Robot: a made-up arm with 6 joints.
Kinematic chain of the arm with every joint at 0, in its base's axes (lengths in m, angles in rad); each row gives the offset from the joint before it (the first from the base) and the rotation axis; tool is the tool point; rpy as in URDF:
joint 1: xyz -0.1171 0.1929 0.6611 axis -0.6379 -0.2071 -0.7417
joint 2: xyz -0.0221 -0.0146 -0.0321 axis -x
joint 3: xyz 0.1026 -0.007 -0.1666 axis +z
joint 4: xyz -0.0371 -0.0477 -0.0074 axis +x
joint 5: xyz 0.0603 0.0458 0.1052 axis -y
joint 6: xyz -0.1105 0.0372 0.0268 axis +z
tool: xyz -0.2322 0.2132 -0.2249 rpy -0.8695 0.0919 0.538
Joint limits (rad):
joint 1: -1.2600..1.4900
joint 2: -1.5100..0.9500
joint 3: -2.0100..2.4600
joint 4: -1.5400..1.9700
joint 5: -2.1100..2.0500
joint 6: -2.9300..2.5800
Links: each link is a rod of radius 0.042 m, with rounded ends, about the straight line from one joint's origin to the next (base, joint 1, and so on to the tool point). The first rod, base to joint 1, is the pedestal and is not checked.
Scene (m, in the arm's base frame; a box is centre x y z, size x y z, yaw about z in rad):
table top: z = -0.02
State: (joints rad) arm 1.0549 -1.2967 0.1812 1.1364 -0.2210 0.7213
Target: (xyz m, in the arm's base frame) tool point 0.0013 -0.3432 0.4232
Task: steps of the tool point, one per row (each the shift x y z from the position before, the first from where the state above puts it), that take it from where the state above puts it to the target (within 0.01 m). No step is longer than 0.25 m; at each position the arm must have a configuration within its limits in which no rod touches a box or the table.
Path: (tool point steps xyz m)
1: -0.0124 -0.1849 -0.0763
2: 0.0630 -0.1965 -0.0245
3: 0.1252 -0.1705 0.0408
4: 0.1609 -0.1106 0.1066

